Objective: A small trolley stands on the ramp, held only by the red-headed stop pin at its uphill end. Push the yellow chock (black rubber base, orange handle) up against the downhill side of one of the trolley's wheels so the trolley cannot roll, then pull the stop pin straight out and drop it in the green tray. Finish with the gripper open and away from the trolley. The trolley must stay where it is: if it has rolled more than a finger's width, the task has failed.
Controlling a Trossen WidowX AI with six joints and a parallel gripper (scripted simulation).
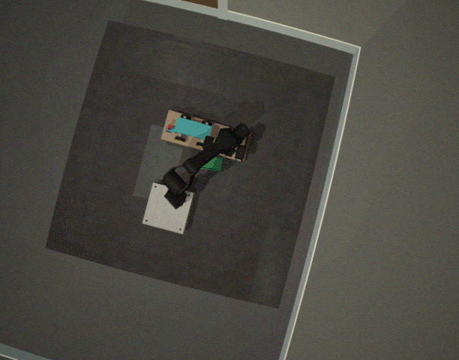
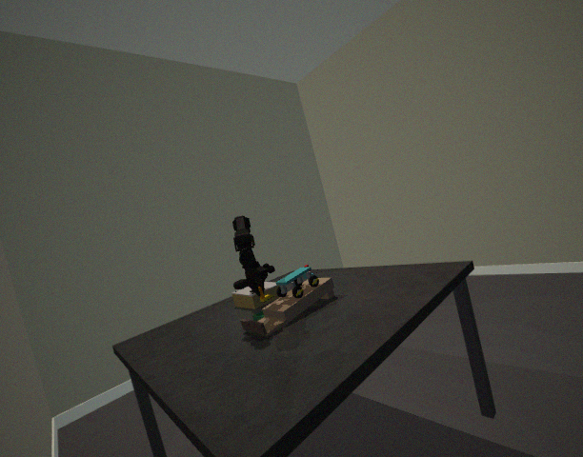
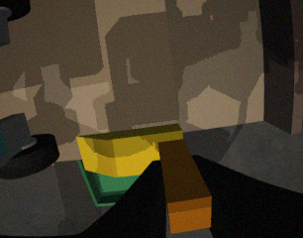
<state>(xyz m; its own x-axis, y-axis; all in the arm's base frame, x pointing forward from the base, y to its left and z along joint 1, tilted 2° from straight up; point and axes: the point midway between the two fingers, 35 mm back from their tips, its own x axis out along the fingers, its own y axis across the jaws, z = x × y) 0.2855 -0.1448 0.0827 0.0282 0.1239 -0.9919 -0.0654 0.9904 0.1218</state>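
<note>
Right now my gripper tip is 2 cm short of the red-headed stop pin, 27 cm to the right of it and 2 cm below it. Round my gripper tip: teal trolley: 5 cm ahead, 16 cm to the left; raised end wall: 6 cm ahead, 11 cm to the right, 8 cm below; yellow chock: 2 cm to the left, 1 cm below.
</note>
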